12 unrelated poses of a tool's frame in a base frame.
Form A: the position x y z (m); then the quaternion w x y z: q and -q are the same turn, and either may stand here.
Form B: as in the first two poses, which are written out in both.
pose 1, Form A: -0.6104 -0.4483 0.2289 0.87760 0.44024 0.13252 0.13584
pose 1, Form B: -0.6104 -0.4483 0.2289 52.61 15.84 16.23
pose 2, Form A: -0.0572 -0.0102 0.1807 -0.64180 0.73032 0.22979 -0.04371
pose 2, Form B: -0.0572 -0.0102 0.1807 -95.37 -30.01 5.71
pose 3, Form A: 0.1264 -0.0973 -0.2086 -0.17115 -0.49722 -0.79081 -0.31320
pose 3, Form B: 0.1264 -0.0973 -0.2086 80.89 128.66 50.95
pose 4, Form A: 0.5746 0.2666 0.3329 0.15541 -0.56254 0.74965 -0.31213
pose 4, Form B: 0.5746 0.2666 0.3329 -92.32 123.03 -51.22
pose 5, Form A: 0.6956 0.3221 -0.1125 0.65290 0.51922 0.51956 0.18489
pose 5, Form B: 0.6956 0.3221 -0.1125 67.51 67.55 24.04
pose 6, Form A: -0.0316 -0.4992 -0.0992 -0.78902 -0.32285 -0.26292 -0.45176
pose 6, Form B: -0.0316 -0.4992 -0.0992 39.84 32.44 55.75
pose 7, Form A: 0.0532 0.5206 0.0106 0.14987 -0.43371 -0.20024 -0.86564
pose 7, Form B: 0.0532 0.5206 0.0106 -71.40 -32.96 -142.50
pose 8, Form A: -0.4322 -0.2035 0.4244 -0.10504 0.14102 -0.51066 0.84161
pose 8, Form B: -0.4322 -0.2035 0.4244 -23.81 86.24 -142.13
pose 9, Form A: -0.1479 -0.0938 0.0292 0.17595 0.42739 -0.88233 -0.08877
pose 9, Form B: -0.1479 -0.0938 0.0292 69.35 -143.17 -14.40
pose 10, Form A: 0.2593 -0.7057 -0.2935 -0.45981 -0.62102 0.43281 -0.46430
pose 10, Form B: 0.2593 -0.7057 -0.2935 87.59 -61.05 65.49
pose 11, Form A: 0.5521 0.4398 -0.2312 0.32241 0.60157 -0.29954 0.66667
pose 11, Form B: 0.5521 0.4398 -0.2312 90.48 -45.06 100.28
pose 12, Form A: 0.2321 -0.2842 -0.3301 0.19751 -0.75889 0.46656 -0.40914
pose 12, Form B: 0.2321 -0.2842 -0.3301 -121.71 74.83 -65.62
